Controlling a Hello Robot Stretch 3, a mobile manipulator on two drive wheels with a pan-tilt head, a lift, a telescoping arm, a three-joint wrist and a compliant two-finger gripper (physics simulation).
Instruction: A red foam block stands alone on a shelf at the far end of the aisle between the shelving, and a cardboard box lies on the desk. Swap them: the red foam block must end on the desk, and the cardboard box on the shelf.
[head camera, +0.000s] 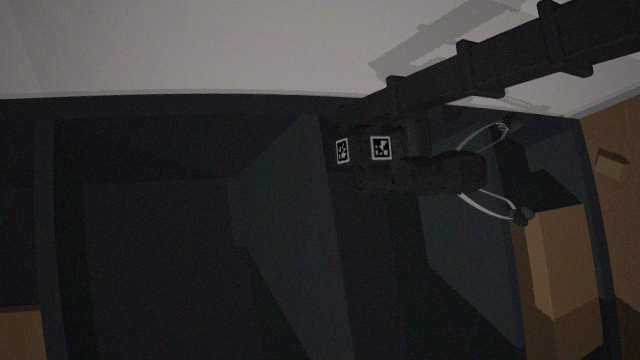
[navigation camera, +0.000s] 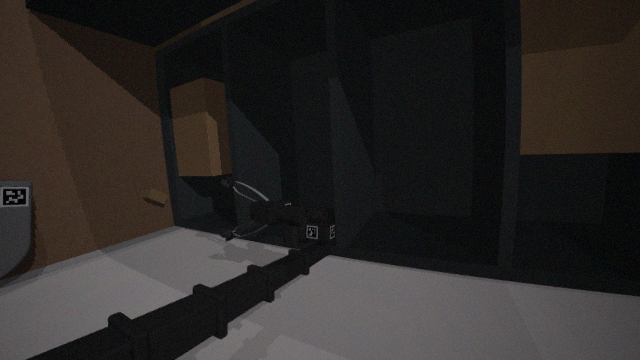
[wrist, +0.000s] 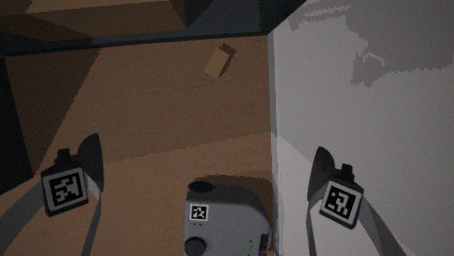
Labels:
same spot on white wall: (head camera: 55, 55) = (navigation camera: 499, 309)

